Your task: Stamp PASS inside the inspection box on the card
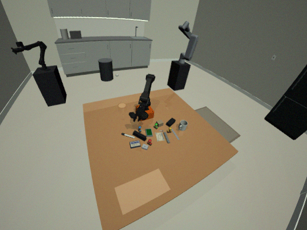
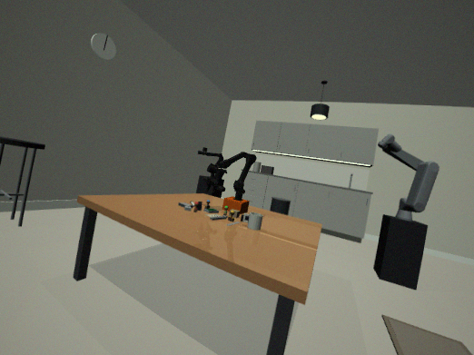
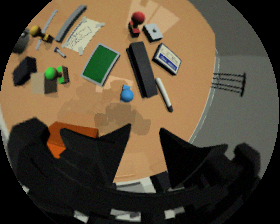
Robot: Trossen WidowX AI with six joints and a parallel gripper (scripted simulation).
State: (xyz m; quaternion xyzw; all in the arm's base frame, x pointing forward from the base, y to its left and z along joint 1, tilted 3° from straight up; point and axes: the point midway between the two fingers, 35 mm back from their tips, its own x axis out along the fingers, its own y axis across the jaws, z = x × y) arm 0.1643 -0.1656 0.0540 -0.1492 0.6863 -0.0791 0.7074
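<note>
The PASS stamp lies 200 mm to the left of my gripper tip, 90 mm below it and 60 mm ahead of it. From my gripper tip the other things lie so: black block: 100 mm below, 100 mm ahead; blue stamp: 90 mm below, 30 mm to the left, 30 mm ahead; marker: 110 mm to the right, 100 mm below, 40 mm ahead.
</note>
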